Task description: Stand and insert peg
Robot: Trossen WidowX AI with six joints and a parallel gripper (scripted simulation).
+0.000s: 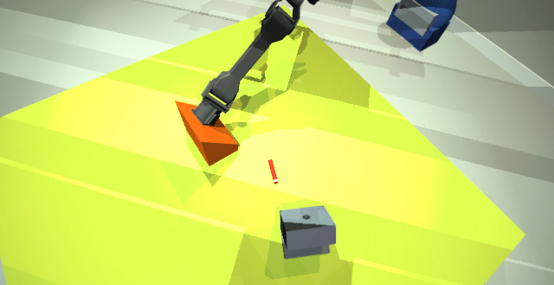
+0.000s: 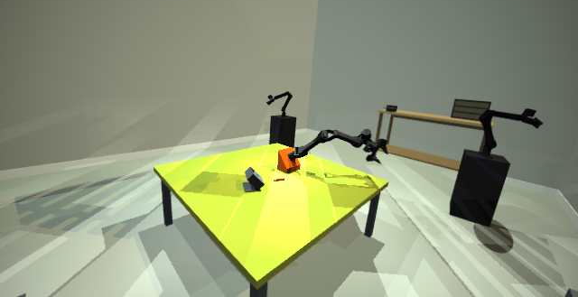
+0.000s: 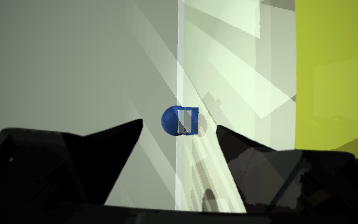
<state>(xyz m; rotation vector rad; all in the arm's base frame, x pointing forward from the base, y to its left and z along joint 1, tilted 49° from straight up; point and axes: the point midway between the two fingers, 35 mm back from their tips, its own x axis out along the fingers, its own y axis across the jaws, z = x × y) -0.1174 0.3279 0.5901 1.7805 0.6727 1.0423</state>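
My gripper tip is 610 mm to the left of the red peg, 350 mm short of it and 250 mm above it. Also, from my gripper tip: grey sloped panel: 660 mm to the right, 530 mm ahead, 190 mm below.
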